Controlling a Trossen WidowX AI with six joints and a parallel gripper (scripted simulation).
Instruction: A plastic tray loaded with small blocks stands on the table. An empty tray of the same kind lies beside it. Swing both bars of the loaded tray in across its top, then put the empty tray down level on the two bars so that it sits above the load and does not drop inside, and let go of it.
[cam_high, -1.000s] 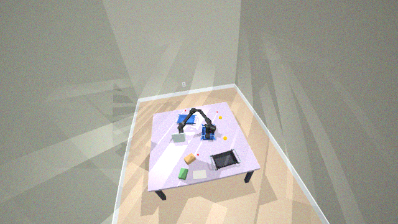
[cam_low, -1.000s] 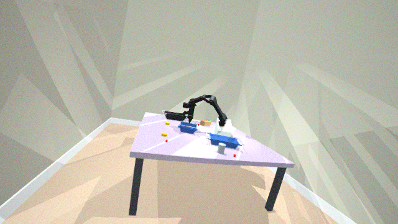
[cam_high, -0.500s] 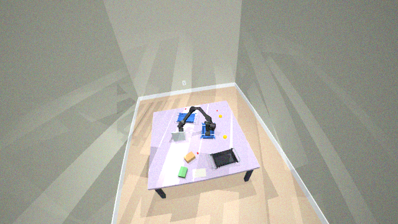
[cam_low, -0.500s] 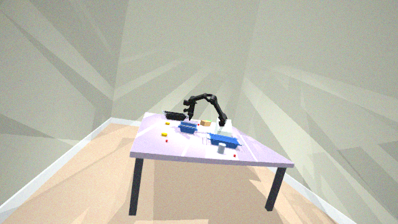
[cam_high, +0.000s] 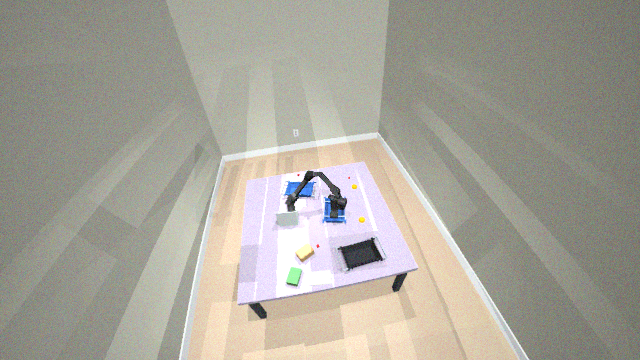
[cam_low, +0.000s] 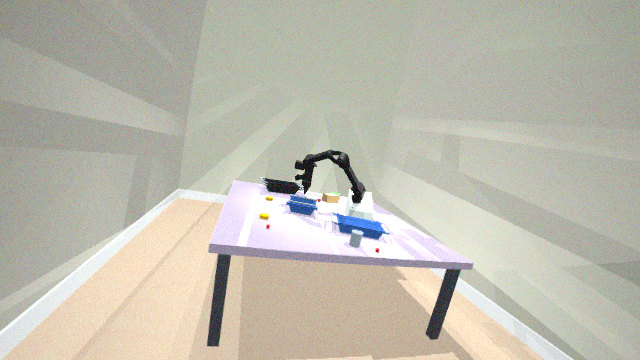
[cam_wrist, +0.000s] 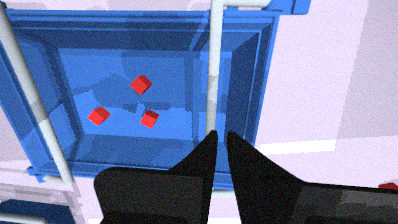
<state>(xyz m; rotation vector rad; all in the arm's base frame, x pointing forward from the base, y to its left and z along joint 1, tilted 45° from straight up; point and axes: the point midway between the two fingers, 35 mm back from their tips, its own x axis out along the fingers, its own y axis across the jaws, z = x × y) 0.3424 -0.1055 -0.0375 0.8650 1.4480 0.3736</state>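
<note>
My gripper tip is now 23 cm past the blue tray, 43 cm to the right of it and 4 cm above it. From my gripper tip the other things lie so: white slab 22 cm behind, 47 cm to the right, 9 cm below; orange block 29 cm behind, 26 cm to the right, 6 cm below; green block 40 cm behind, 42 cm to the right, 7 cm below.
</note>
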